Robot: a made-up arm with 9 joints. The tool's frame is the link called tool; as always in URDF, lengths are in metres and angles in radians. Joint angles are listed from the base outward. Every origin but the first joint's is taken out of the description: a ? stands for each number. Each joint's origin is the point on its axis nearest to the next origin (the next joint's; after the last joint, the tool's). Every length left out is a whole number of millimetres.
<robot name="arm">
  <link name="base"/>
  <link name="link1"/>
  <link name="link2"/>
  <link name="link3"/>
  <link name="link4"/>
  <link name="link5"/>
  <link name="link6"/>
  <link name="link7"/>
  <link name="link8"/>
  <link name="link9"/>
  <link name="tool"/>
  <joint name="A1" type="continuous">
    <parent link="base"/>
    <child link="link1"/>
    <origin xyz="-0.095 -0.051 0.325" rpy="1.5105 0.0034 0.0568"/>
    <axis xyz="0 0 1"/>
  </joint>
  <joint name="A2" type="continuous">
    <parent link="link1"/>
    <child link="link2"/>
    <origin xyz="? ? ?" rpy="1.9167 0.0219 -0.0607"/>
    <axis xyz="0 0 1"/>
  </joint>
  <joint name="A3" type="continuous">
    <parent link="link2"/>
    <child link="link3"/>
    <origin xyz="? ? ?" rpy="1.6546 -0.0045 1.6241"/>
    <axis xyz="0 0 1"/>
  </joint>
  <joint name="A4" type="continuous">
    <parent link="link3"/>
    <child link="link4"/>
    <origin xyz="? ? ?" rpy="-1.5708 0 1.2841"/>
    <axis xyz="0 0 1"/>
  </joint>
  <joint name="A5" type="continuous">
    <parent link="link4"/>
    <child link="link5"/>
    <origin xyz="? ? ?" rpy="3.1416 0 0"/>
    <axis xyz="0 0 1"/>
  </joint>
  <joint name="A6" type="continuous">
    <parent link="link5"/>
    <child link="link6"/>
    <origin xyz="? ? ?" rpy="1.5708 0 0"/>
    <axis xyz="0 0 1"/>
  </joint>
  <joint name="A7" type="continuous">
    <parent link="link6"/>
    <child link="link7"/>
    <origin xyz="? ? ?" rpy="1.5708 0 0"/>
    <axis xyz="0 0 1"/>
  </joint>
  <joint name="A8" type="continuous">
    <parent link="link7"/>
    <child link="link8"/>
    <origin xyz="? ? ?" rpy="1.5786 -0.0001 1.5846"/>
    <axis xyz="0 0 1"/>
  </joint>
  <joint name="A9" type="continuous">
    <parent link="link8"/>
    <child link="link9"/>
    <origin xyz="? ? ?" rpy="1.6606 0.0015 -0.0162"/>
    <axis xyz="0 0 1"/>
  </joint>
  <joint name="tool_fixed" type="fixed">
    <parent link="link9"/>
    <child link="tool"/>
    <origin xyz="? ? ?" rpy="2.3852 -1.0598 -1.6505"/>
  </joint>
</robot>
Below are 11 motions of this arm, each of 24 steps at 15 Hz.
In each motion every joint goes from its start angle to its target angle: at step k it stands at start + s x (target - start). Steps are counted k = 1, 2, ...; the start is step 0. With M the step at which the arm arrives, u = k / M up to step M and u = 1 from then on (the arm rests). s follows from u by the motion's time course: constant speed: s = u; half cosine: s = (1 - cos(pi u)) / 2; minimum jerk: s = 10 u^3 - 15 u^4 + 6 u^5.
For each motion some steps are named. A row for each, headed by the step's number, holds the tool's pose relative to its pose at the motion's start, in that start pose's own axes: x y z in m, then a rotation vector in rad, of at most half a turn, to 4 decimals.
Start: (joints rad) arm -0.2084 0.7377 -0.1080 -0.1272 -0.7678 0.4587 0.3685 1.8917 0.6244
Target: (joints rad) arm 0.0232 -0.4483 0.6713 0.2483 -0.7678 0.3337 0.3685 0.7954 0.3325
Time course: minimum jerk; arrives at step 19
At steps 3, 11, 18, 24:
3: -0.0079 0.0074 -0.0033 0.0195 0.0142 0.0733
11: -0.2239 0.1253 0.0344 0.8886 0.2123 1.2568
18: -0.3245 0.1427 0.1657 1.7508 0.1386 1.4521
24: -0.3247 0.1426 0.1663 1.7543 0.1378 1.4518

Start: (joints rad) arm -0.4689 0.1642 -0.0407 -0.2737 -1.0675 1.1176 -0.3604 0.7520 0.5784
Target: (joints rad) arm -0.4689 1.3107 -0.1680 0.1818 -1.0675 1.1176 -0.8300 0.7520 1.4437
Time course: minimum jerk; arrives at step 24
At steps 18, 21, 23, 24:
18: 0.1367 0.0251 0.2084 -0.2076 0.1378 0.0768
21: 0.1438 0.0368 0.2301 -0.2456 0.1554 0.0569
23: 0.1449 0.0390 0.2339 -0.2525 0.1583 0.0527
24: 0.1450 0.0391 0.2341 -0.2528 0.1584 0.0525

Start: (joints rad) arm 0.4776 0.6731 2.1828 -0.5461 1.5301 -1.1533 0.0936 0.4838 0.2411
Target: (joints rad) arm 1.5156 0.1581 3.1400 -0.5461 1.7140 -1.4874 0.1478 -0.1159 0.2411
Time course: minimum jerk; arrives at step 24
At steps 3, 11, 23, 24:
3: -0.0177 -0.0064 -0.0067 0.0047 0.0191 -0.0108
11: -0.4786 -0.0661 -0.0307 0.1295 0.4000 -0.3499
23: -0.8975 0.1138 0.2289 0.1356 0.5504 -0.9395
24: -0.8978 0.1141 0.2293 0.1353 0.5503 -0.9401

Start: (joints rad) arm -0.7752 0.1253 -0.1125 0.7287 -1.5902 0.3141 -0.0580 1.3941 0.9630
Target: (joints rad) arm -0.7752 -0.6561 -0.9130 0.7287 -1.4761 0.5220 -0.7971 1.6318 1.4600
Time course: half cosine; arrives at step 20
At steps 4, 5, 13, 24:
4: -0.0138 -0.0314 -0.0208 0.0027 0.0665 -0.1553
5: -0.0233 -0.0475 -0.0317 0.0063 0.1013 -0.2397
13: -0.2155 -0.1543 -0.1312 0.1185 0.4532 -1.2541
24: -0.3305 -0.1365 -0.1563 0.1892 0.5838 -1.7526

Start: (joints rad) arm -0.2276 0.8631 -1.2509 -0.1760 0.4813 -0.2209 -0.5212 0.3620 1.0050
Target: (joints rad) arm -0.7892 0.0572 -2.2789 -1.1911 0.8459 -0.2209 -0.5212 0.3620 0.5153
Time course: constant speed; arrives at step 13
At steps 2, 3, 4, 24:
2: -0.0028 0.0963 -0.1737 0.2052 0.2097 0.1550
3: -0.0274 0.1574 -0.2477 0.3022 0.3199 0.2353
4: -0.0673 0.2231 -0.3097 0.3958 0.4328 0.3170
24: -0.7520 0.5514 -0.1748 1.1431 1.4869 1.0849

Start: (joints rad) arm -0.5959 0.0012 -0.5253 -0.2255 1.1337 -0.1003 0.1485 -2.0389 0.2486
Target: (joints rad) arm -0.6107 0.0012 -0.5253 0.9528 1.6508 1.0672 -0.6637 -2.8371 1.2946
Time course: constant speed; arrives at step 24
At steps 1, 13, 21, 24:
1: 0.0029 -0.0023 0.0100 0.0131 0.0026 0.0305
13: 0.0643 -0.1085 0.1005 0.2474 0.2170 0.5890
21: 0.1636 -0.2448 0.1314 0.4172 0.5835 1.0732
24: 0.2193 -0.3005 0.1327 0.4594 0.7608 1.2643

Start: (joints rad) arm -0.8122 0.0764 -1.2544 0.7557 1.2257 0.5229 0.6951 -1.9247 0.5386
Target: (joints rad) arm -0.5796 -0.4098 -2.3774 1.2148 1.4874 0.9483 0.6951 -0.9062 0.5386
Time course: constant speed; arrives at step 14
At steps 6, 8, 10, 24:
6: -0.0122 0.0667 -0.0449 -0.8589 -0.0822 -0.5390
8: -0.0100 0.0985 -0.0623 -1.1451 -0.1258 -0.7412
10: -0.0031 0.1328 -0.0826 -1.4333 -0.1782 -0.9455
24: 0.0262 0.2016 -0.1337 -2.0252 -0.3171 -1.3315

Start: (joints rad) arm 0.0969 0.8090 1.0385 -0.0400 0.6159 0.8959 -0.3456 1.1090 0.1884
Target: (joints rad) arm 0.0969 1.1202 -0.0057 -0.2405 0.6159 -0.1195 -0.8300 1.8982 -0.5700
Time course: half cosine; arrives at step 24
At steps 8, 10, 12, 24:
8: -0.0965 0.0986 -0.0633 -0.1952 0.2628 0.0943
10: -0.1412 0.1504 -0.0772 -0.2901 0.3691 0.1824
12: -0.1859 0.2065 -0.0805 -0.3929 0.4618 0.3022
24: -0.3084 0.3977 -0.0059 -0.8254 0.5592 0.8936

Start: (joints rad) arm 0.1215 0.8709 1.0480 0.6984 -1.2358 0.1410 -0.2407 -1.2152 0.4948
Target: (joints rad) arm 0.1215 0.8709 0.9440 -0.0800 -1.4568 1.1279 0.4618 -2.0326 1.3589
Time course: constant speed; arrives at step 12
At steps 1, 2, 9, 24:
1: 0.0153 0.0011 0.0028 0.0324 -0.0275 0.0624
2: 0.0292 0.0039 0.0084 0.0563 -0.0435 0.1227
9: 0.0759 0.0819 0.0882 0.0416 0.1374 0.3424
24: 0.0782 0.1511 0.1181 0.0027 0.3175 0.2556

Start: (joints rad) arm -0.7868 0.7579 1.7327 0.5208 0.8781 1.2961 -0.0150 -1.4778 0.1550
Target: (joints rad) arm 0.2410 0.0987 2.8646 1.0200 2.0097 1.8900 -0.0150 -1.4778 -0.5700
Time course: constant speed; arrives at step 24
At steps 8, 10, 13, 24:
8: 0.0349 -0.1335 0.0399 0.2186 0.0974 0.0572
10: 0.0490 -0.1765 0.0289 0.2695 0.1110 0.1052
13: 0.0747 -0.2402 -0.0065 0.3428 0.1106 0.2001
24: 0.2313 -0.3599 -0.2786 0.5465 -0.2225 0.6679

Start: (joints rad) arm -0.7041 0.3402 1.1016 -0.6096 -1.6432 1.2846 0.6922 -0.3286 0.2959
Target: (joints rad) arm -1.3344 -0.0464 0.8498 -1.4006 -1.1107 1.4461 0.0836 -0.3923 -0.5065
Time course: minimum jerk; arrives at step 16
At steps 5, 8, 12, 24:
5: -0.0698 0.0267 0.0172 -0.1431 0.0814 -0.0535
8: -0.1901 0.0916 0.0582 -0.4190 0.1999 -0.1681
12: -0.3138 0.2064 0.0976 -0.7743 0.3245 -0.3370
24: -0.3390 0.2410 0.1023 -0.8659 0.3580 -0.3844

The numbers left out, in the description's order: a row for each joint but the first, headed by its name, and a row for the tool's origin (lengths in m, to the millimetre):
A2: 0.057 -0.087 0
A3: 0.053 -0.093 0
A4: 0.022 0.004 0
A5: 0.16 0.05 0
A6: 0.03 -0.08 0
A7: 0.03 0.02 0
A8: 0.003 0.32 0
A9: 0.01 0.012 0
tool: 0.019 0.017 0

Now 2 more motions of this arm.
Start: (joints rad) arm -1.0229 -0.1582 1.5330 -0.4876 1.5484 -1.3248 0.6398 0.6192 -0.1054
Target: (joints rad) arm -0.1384 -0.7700 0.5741 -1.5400 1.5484 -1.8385 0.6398 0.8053 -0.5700
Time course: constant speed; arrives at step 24
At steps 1, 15, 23, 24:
1: 0.0195 0.0139 0.0038 -0.0113 -0.0413 0.0770
15: 0.0025 0.3935 0.1530 0.1254 -0.7175 1.2083
23: -0.3118 0.4844 0.2962 0.5559 -1.1315 1.7738
24: -0.3575 0.4743 0.3153 0.6336 -1.1783 1.8320

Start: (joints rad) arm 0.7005 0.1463 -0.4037 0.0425 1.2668 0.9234 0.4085 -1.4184 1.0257
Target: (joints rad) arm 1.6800 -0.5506 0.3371 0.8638 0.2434 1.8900 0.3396 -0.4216 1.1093
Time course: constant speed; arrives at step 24
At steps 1, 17, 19, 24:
1: 0.0022 0.0122 0.0186 -0.0452 0.0130 -0.0419
17: 0.1232 -0.0316 0.0597 -0.2118 -0.2386 -0.2905
19: 0.1422 -0.0552 0.0238 -0.1609 -0.3547 -0.3045
24: 0.2077 -0.1048 -0.0912 0.0265 -0.7201 -0.3535

